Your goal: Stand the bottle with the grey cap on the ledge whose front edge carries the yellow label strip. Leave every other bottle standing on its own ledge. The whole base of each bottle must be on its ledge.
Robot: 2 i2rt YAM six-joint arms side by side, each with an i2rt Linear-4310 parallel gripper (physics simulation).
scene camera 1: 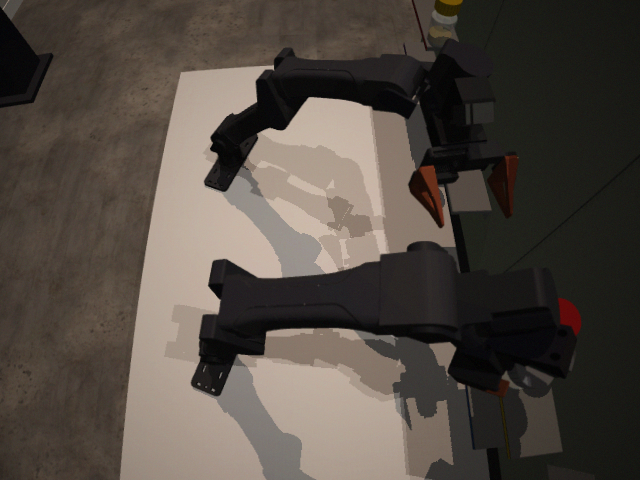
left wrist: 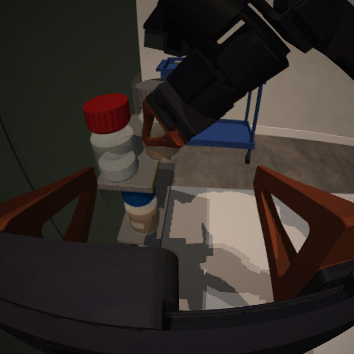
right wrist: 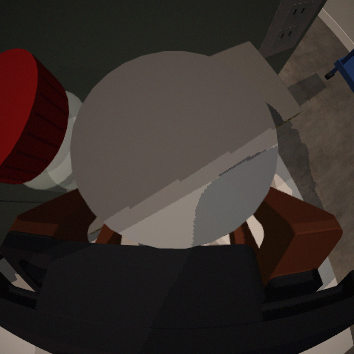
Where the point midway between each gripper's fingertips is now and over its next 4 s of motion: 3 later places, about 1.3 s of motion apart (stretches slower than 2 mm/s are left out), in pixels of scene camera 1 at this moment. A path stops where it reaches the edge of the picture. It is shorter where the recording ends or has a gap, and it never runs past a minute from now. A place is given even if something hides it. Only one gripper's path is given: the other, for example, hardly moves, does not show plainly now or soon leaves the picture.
My right gripper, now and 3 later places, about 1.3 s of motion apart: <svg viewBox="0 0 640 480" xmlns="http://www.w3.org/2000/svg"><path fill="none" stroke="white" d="M509 369L521 373L518 370L500 350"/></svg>
